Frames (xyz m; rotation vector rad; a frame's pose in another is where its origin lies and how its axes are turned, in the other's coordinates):
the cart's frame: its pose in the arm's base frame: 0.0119 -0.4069 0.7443 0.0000 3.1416 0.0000
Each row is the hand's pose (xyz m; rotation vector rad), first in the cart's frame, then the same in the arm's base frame.
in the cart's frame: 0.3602 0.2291 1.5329 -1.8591 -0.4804 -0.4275
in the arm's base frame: -0.3483 -0.1778 -0.7886 -0.5048 1.5460 2.1954
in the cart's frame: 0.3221 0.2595 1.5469 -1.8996 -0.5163 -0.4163
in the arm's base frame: -0.3102 -0.1474 -0.8026 -0.4842 1.4828 2.2095
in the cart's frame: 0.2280 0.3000 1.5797 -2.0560 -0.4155 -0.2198
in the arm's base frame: -0.2161 -0.1069 -0.8354 -0.2573 1.4016 2.4071
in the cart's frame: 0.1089 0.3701 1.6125 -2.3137 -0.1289 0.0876
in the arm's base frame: -0.0970 -0.0368 -0.8682 0.1054 1.2169 2.7834
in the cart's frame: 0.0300 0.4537 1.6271 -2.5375 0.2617 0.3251
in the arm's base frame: -0.0181 0.0468 -0.8828 -0.3591 -0.8323 -2.8030
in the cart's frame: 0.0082 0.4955 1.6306 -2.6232 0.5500 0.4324
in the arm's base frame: 0.0037 0.0886 -0.8863 -0.4356 -0.5925 -2.6426
